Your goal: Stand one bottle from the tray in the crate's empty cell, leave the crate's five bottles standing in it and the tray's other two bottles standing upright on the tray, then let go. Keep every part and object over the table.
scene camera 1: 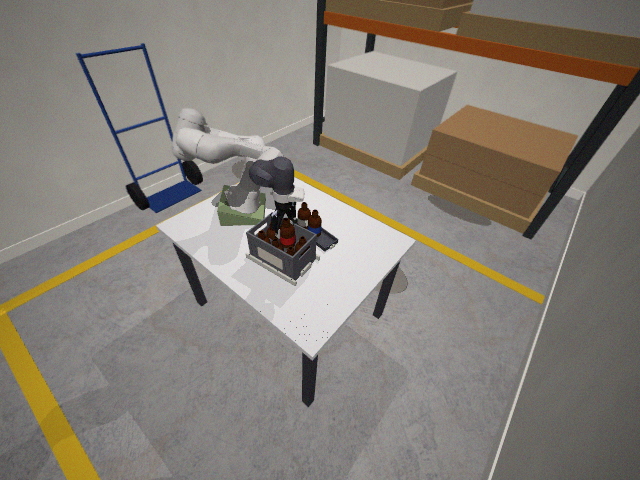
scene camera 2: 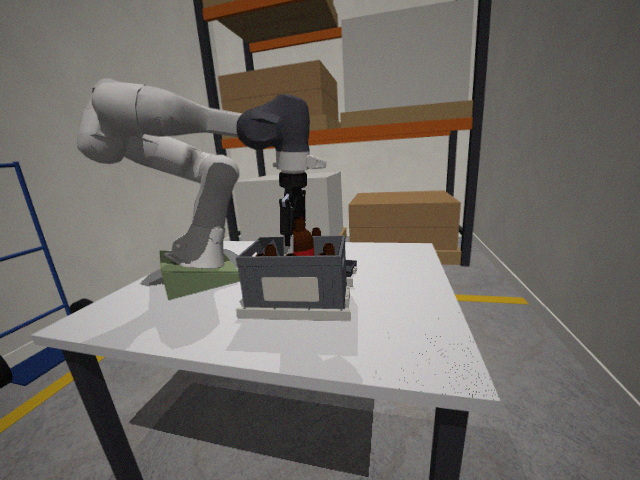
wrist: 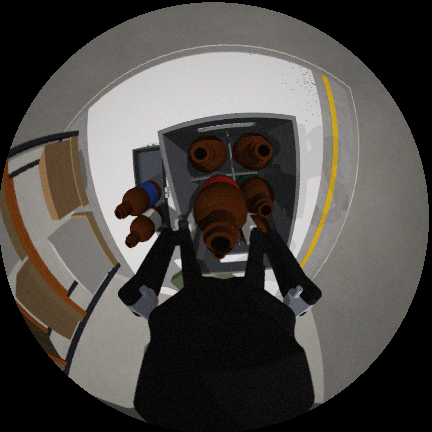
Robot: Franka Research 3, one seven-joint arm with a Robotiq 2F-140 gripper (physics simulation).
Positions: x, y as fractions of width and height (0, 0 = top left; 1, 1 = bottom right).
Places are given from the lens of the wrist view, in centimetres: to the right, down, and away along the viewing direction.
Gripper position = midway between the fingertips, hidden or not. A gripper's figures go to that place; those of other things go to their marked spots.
my gripper (wrist: 0.51, 0.50): 1, 0, 21
white-label bottle (wrist: 0.33, 0.53): -18, 3, 29
blue-label bottle (wrist: 0.32, 0.46): -18, -4, 25
red-label bottle (wrist: 0.51, 0.49): 1, -1, 13
red-label bottle (wrist: 0.58, 0.35): 5, -9, 15
The marked spots on the white-label bottle and the blue-label bottle are 8 cm apart.
